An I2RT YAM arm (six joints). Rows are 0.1 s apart.
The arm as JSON. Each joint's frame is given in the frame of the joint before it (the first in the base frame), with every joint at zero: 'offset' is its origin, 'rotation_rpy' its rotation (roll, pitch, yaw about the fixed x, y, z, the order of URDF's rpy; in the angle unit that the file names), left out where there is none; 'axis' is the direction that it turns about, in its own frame. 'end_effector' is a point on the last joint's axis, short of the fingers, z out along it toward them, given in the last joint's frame.
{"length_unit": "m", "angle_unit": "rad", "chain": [
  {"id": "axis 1", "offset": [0.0, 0.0, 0.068], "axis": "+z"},
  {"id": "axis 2", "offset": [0.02, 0.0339, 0.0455], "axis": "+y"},
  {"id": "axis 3", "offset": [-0.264, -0.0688, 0.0], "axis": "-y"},
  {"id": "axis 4", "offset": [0.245, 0.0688, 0.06], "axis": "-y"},
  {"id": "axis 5", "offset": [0.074, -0.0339, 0.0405], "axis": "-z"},
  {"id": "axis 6", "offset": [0.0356, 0.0, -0.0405], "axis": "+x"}
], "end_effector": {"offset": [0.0, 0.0, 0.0], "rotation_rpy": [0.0, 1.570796, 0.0]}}
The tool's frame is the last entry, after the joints.
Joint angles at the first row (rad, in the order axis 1, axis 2, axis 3, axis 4, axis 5, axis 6):
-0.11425, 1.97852, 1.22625, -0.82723, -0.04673, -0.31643
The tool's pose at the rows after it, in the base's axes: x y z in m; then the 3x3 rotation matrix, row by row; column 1 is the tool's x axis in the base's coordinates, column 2 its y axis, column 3 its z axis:
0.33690 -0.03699 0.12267; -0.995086 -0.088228 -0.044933; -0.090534 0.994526 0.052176; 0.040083 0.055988 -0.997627
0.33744 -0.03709 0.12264; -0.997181 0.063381 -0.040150; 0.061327 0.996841 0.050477; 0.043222 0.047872 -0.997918
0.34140 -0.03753 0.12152; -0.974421 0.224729 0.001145; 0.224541 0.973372 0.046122; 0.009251 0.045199 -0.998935
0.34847 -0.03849 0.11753; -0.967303 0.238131 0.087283; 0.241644 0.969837 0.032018; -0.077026 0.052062 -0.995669
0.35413 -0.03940 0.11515; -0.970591 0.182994 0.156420; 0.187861 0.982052 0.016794; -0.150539 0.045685 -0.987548
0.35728 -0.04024 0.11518; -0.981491 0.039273 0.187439; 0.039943 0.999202 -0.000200; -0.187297 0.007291 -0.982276
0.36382 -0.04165 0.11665; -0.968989 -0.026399 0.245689; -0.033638 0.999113 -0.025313; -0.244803 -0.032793 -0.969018
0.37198 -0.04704 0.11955; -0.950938 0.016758 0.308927; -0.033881 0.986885 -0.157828; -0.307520 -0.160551 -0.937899
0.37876 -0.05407 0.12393; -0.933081 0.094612 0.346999; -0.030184 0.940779 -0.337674; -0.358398 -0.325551 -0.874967
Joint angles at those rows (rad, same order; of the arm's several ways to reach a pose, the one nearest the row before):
-0.11426, 1.97852, 1.22549, -0.86843, -0.04673, -0.20506
-0.11426, 1.97854, 1.22551, -0.86347, -0.04559, -0.05284
-0.11425, 1.97854, 1.22092, -0.81730, -0.04597, 0.11234
-0.11425, 1.97892, 1.20146, -0.71011, -0.04177, 0.13028
-0.11425, 1.97892, 1.18621, -0.62390, -0.03452, 0.07610
-0.11425, 1.97890, 1.18351, -0.58802, -0.02117, -0.07229
-0.11426, 1.97892, 1.18353, -0.52585, -0.00286, -0.14440
-0.11425, 1.97890, 1.18355, -0.44196, 0.12188, -0.14362
-0.11426, 1.97889, 1.18352, -0.36260, 0.30041, -0.14325

